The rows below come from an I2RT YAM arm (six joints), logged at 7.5 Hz.
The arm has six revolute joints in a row. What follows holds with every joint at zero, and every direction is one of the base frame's. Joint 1 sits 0.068 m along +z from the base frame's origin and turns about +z. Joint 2 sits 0.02 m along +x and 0.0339 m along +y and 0.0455 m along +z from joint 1 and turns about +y. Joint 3 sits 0.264 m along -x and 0.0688 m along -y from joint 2 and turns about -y. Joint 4 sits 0.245 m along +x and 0.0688 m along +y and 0.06 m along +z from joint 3 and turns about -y. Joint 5 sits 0.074 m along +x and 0.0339 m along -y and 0.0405 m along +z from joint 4 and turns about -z. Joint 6 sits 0.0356 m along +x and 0.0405 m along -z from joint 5 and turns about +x. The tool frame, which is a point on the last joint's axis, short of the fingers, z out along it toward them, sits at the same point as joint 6; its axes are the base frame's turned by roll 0, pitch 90 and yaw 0 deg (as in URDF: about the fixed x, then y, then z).
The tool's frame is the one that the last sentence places.
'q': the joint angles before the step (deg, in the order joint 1, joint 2, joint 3, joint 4, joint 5, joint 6). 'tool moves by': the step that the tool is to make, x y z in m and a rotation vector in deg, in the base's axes. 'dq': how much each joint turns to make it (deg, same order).
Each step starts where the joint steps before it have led.
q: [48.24, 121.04, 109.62, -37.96, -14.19, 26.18]
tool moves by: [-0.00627, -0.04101, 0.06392, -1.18, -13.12, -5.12]
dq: [-2.17, -9.97, -1.99, -0.76, 9.53, -5.21]
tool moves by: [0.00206, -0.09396, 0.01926, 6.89, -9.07, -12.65]
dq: [-9.75, -17.01, -20.49, 14.89, 2.82, 1.11]
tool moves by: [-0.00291, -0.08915, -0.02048, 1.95, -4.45, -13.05]
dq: [-11.93, -11.78, -17.89, 10.93, 1.26, 0.04]
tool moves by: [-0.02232, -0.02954, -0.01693, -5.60, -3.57, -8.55]
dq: [-2.36, -7.23, -10.13, 4.18, 8.40, -3.28]
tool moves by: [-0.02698, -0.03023, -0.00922, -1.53, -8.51, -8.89]
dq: [-2.90, -9.09, -11.25, 10.00, 7.17, -2.05]
